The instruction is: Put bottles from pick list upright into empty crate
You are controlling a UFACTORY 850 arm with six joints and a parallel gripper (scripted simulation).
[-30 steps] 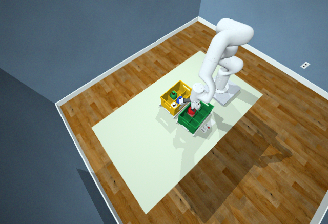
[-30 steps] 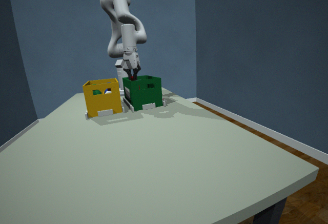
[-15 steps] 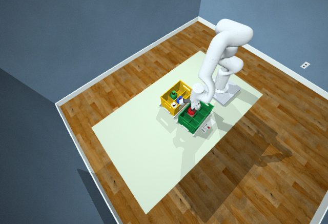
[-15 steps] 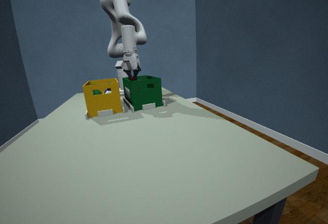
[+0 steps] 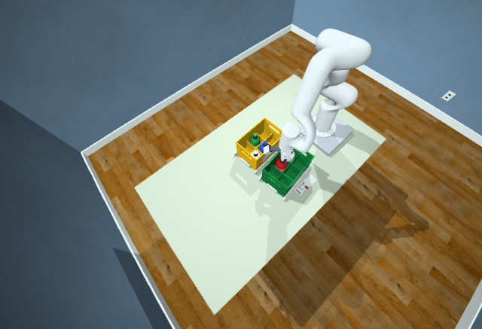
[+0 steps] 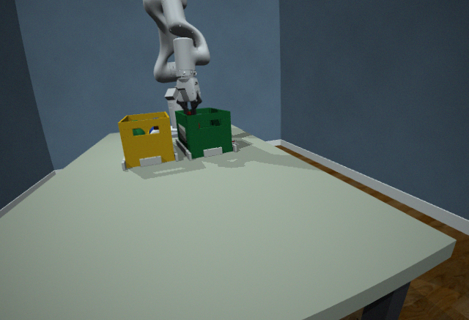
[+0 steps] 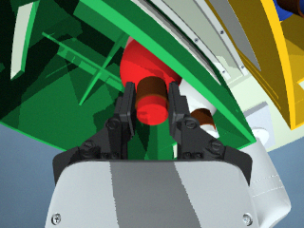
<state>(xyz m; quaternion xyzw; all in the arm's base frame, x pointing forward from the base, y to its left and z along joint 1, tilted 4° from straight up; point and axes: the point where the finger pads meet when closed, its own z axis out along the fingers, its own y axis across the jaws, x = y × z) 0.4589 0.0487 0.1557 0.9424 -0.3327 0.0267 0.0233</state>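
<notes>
The red bottle is 70 mm below my hand. The rest, counted from my hand: blue-label bottle (150 mm to the right, 80 mm below); then green crate (10 mm behind, 50 mm to the left, 90 mm below); then yellow crate (10 mm ahead, 190 mm to the right, 90 mm below).
</notes>
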